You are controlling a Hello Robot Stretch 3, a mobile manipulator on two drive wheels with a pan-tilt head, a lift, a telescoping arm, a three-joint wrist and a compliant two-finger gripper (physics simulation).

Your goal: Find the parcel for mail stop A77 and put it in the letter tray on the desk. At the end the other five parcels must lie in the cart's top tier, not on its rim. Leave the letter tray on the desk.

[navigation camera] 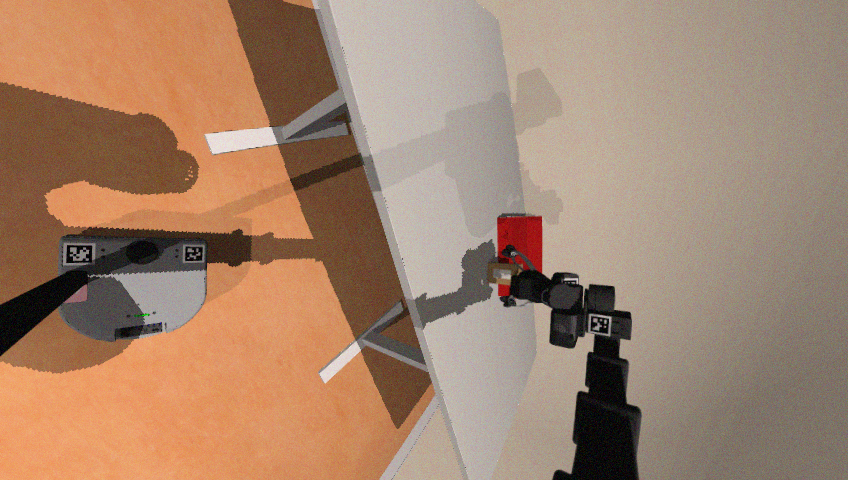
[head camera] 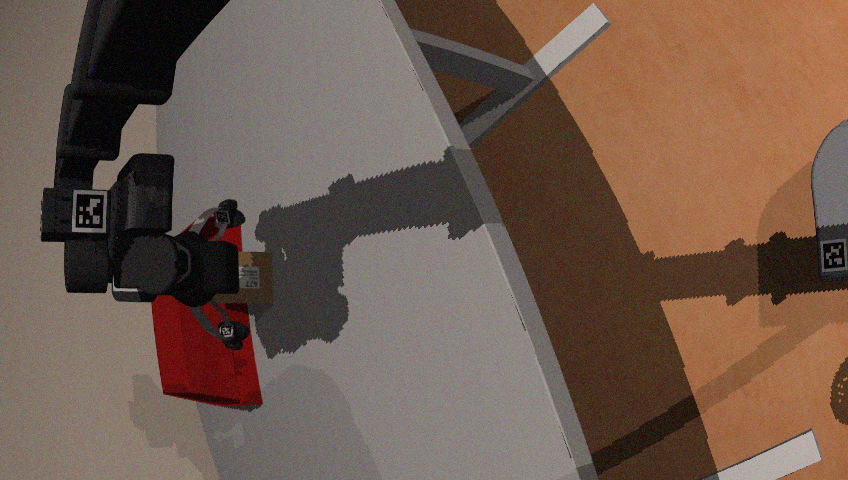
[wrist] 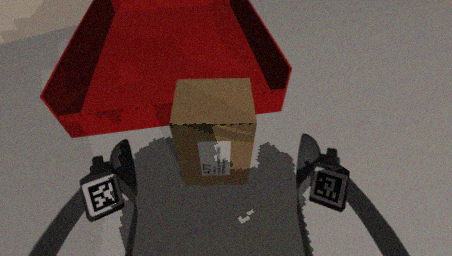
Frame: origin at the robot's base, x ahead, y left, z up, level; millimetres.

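Where they show: gripper, between the fingertips: (navigation camera: 506,275) (wrist: 216,156); robot's base, origin of its link: (navigation camera: 142,251).
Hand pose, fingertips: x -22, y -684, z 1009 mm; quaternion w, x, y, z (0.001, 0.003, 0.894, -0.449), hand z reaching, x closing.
Each offset is from my fingertips to the top centre of the thing. Level surfaces: height alone.
A brown box parcel {dx +1, dy -30, dz +31 mm} (head camera: 265,261) (navigation camera: 493,273) (wrist: 212,102) has a white label; A77 is faintly legible on it in the head view. It is at one short end of the red letter tray {dx +65, dy -258, dz +6 mm} (head camera: 239,377) (navigation camera: 533,237) (wrist: 135,121) in the wrist view, overlapping its near wall. Whether it touches the rim or the desk cannot be told. The tray is on the grey-white desk {dz -59 mm} (head camera: 392,309) (navigation camera: 416,107) (wrist: 380,100). My gripper (head camera: 232,273) (navigation camera: 508,275) (wrist: 216,156) is open and empty, with a finger on either side of the parcel and gaps to both. The cart and other parcels do not show.
The desk's feet (head camera: 574,35) (navigation camera: 241,140) stick out over the orange floor {dz -1009 mm} (head camera: 684,118) (navigation camera: 148,59). My base (head camera: 833,166) (navigation camera: 178,297) stands on the floor away from the desk. A beige wall or floor area (navigation camera: 684,148) lies beyond the desk's far edge, under my arm (head camera: 130,59) (navigation camera: 606,428).
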